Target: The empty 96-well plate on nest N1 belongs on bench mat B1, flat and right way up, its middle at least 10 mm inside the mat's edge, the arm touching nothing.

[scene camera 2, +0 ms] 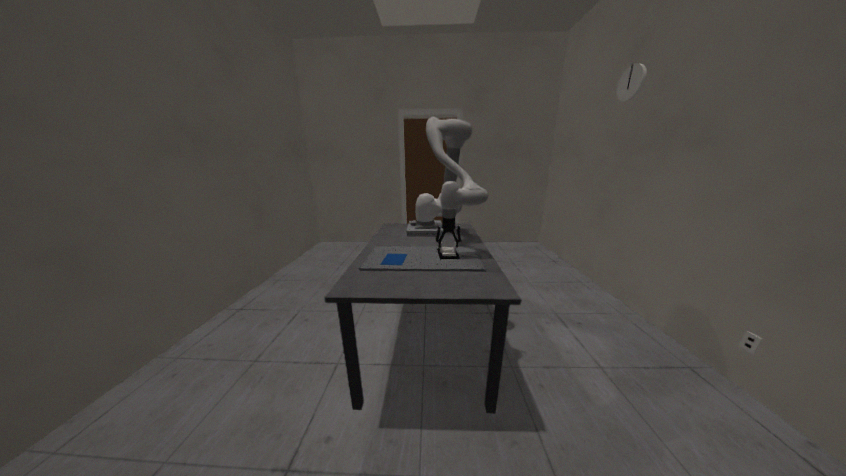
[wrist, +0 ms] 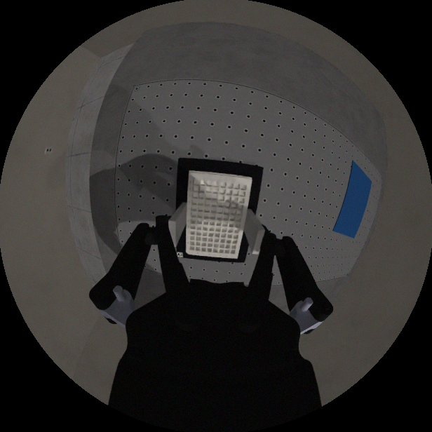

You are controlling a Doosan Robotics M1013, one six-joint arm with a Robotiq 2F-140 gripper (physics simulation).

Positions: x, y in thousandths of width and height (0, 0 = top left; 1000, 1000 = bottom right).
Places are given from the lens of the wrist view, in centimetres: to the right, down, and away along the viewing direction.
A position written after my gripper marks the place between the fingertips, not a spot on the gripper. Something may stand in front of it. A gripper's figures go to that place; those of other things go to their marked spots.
my gripper (wrist: 499, 499): 0, 0, 21
white 96-well plate (wrist: 503, 471): 0, -2, 19
black nest N1 (wrist: 485, 383): -1, -7, 18
blue bench mat B1 (wrist: 830, 436): 34, -6, 20
The marked spots on the blue bench mat B1 and the white 96-well plate are 34 cm apart.
